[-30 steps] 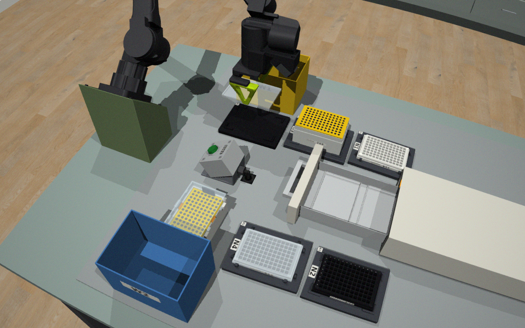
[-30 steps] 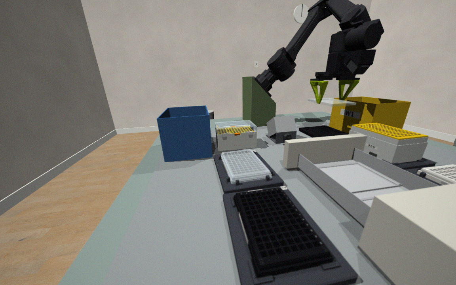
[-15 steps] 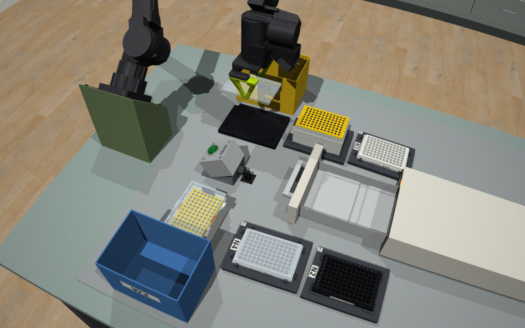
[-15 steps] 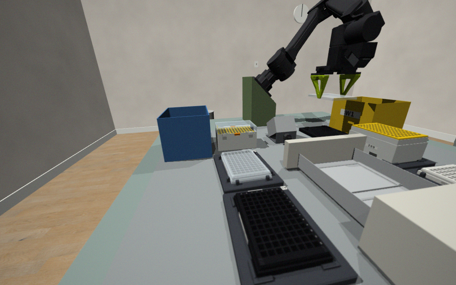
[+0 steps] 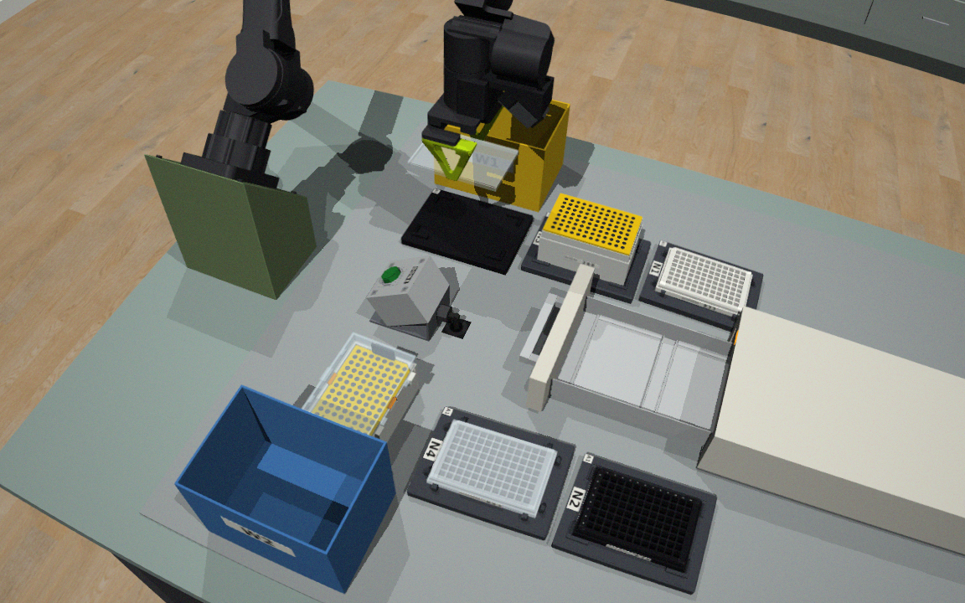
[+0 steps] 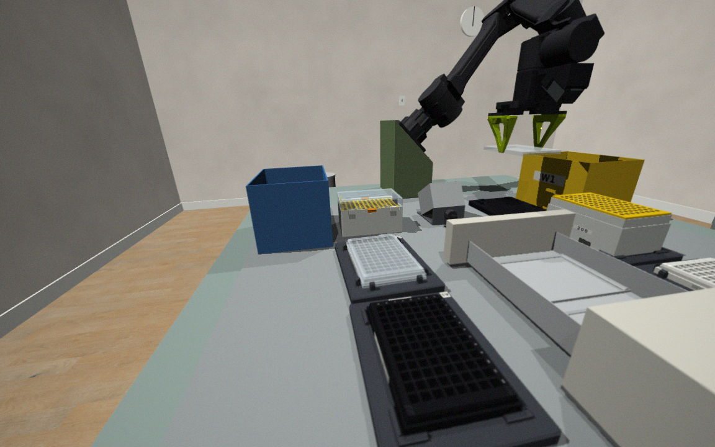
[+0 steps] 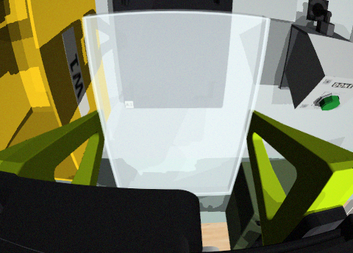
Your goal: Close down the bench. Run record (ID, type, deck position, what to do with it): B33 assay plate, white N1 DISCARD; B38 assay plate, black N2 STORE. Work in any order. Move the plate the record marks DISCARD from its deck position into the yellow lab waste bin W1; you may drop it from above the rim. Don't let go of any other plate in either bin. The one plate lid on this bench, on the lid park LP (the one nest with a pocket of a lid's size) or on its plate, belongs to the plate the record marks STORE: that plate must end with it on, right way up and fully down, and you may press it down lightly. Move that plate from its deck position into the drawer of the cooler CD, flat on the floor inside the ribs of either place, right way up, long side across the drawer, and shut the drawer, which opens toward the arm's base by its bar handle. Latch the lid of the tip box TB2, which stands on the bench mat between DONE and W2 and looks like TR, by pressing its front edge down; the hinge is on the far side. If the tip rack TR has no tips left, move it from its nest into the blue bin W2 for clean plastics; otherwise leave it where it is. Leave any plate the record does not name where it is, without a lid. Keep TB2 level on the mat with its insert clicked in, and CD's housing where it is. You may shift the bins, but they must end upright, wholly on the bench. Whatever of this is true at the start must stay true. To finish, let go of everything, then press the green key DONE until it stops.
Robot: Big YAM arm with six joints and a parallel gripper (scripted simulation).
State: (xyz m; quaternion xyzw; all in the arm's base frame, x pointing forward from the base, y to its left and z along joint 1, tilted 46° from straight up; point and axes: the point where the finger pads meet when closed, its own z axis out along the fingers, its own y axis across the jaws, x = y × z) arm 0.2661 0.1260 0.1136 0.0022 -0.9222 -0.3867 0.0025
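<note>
My hand is 360 mm short of the black plate, 350 mm to the left of it and 130 mm above it. Round my hand: black lid park (140 mm below); plate lid (right at my hand); yellow bin W1 (150 mm to the left, 110 mm below).
</note>
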